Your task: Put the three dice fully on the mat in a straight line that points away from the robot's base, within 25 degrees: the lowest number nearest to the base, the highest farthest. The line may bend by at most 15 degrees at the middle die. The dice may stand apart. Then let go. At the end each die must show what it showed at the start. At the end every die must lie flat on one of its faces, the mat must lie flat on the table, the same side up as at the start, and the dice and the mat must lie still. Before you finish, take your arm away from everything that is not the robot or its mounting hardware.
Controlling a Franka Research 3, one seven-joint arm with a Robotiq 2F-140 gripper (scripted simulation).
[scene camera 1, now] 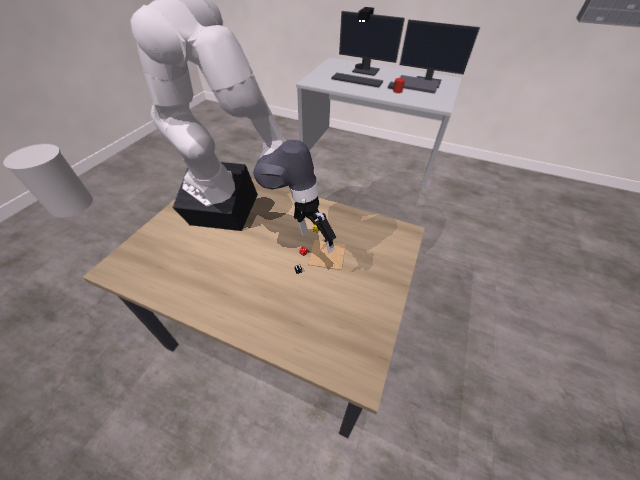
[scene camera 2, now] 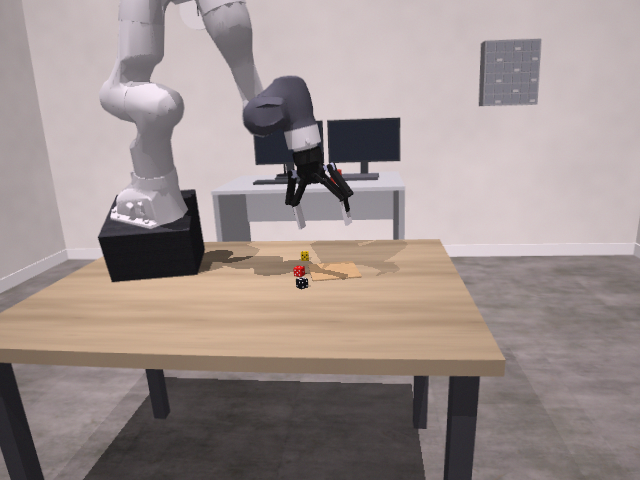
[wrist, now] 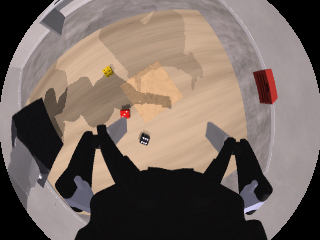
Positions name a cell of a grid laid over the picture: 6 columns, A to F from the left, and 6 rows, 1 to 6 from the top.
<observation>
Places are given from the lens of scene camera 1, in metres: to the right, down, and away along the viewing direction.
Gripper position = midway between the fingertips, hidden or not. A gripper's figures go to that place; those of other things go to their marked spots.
my gripper (scene camera 1: C4): -0.01, 0.01, 1.10
tan mat (scene camera 1: C4): 0.00, 0.07, 1.25
</observation>
